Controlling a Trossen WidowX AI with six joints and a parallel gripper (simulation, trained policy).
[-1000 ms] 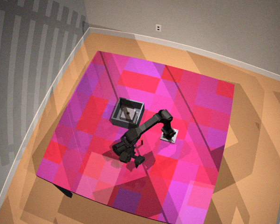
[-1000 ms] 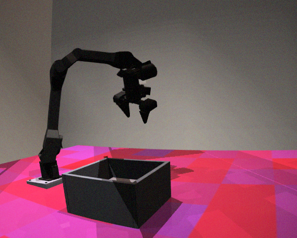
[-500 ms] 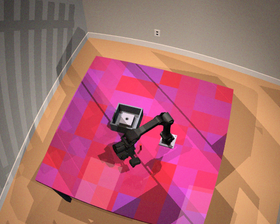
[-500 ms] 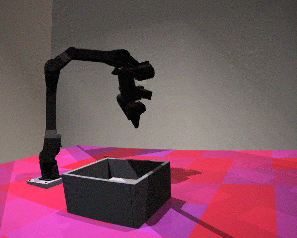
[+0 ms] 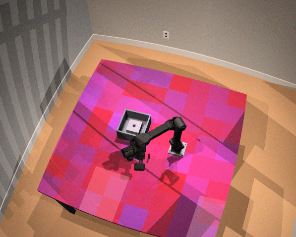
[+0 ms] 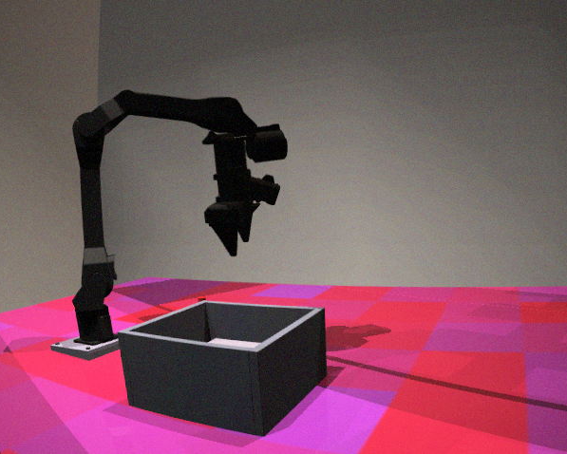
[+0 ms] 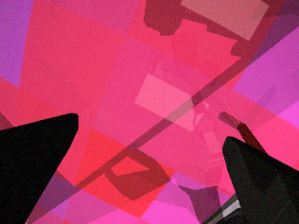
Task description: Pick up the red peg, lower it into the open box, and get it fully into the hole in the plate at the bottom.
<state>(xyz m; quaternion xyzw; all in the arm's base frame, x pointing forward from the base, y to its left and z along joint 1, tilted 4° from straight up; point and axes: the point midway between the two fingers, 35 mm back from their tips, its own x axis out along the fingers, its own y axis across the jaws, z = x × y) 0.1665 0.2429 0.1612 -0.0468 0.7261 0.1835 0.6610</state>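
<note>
My gripper tip is 120 mm to the left of the red peg and 110 mm above it. Round my gripper tip: dark box (170 mm ahead, 290 mm to the right, 120 mm below); then grey plate (170 mm ahead, 290 mm to the right, 100 mm below).
</note>
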